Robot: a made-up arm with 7 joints. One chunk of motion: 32 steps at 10 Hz.
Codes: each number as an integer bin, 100 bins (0 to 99) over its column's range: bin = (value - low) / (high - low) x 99, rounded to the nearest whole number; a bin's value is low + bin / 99 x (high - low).
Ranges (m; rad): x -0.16..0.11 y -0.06..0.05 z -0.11..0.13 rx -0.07..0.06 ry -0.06..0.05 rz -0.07..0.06
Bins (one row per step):
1: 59 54 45 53 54 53
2: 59 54 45 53 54 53
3: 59 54 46 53 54 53
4: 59 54 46 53 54 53
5: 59 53 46 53 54 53
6: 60 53 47 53 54 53
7: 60 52 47 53 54 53
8: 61 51 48 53 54 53
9: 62 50 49 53 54 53
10: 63 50 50 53 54 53
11: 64 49 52 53 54 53
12: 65 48 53 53 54 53
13: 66 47 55 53 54 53
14: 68 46 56 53 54 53
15: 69 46 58 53 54 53
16: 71 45 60 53 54 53
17: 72 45 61 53 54 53
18: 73 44 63 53 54 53
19: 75 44 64 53 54 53
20: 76 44 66 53 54 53
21: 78 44 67 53 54 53
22: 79 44 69 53 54 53
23: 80 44 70 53 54 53
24: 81 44 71 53 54 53
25: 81 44 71 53 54 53
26: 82 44 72 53 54 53
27: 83 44 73 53 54 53
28: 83 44 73 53 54 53
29: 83 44 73 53 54 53
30: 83 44 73 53 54 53
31: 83 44 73 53 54 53
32: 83 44 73 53 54 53
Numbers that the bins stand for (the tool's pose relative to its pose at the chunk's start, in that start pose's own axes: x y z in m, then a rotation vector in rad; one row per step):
1: 0.0009 0.0000 -0.0009 -0.0004 0.0000 -0.0004
2: 0.0009 0.0000 -0.0009 -0.0004 0.0000 -0.0004
3: 0.0009 0.0000 0.0015 -0.0004 0.0000 -0.0004
4: 0.0009 0.0000 0.0015 -0.0004 0.0000 -0.0004
5: 0.0009 -0.0011 0.0015 -0.0004 0.0000 -0.0004
6: 0.0036 -0.0011 0.0039 -0.0004 0.0000 -0.0004
7: 0.0036 -0.0022 0.0039 -0.0004 0.0000 -0.0004
8: 0.0064 -0.0033 0.0064 -0.0004 0.0000 -0.0004
9: 0.0091 -0.0044 0.0088 -0.0004 0.0000 -0.0004
10: 0.0118 -0.0044 0.0112 -0.0004 0.0000 -0.0004
11: 0.0145 -0.0056 0.0161 -0.0004 0.0000 -0.0004
12: 0.0173 -0.0067 0.0185 -0.0004 0.0000 -0.0004
13: 0.0200 -0.0078 0.0233 -0.0004 0.0000 -0.0004
14: 0.0255 -0.0089 0.0258 -0.0004 0.0000 -0.0004
15: 0.0282 -0.0089 0.0306 -0.0004 0.0000 -0.0004
16: 0.0336 -0.0100 0.0355 -0.0004 0.0000 -0.0004
17: 0.0364 -0.0100 0.0379 -0.0004 0.0000 -0.0004
18: 0.0391 -0.0111 0.0427 -0.0004 0.0000 -0.0004
19: 0.0445 -0.0111 0.0452 -0.0004 0.0000 -0.0004
20: 0.0473 -0.0111 0.0500 -0.0004 0.0000 -0.0004
21: 0.0527 -0.0111 0.0524 -0.0004 0.0000 -0.0004
22: 0.0555 -0.0111 0.0573 -0.0004 0.0000 -0.0004
23: 0.0582 -0.0111 0.0597 -0.0004 0.0000 -0.0004
24: 0.0609 -0.0111 0.0621 -0.0004 0.0000 -0.0004
25: 0.0609 -0.0111 0.0621 -0.0004 0.0000 -0.0004
26: 0.0636 -0.0111 0.0645 -0.0004 0.0000 -0.0004
27: 0.0664 -0.0111 0.0670 -0.0004 0.0000 -0.0004
28: 0.0664 -0.0111 0.0670 -0.0004 0.0000 -0.0004
29: 0.0664 -0.0111 0.0670 -0.0004 0.0000 -0.0004
30: 0.0664 -0.0111 0.0670 -0.0004 0.0000 -0.0004
31: 0.0664 -0.0111 0.0670 -0.0004 0.0000 -0.0004
32: 0.0664 -0.0111 0.0670 -0.0004 0.0000 -0.0004

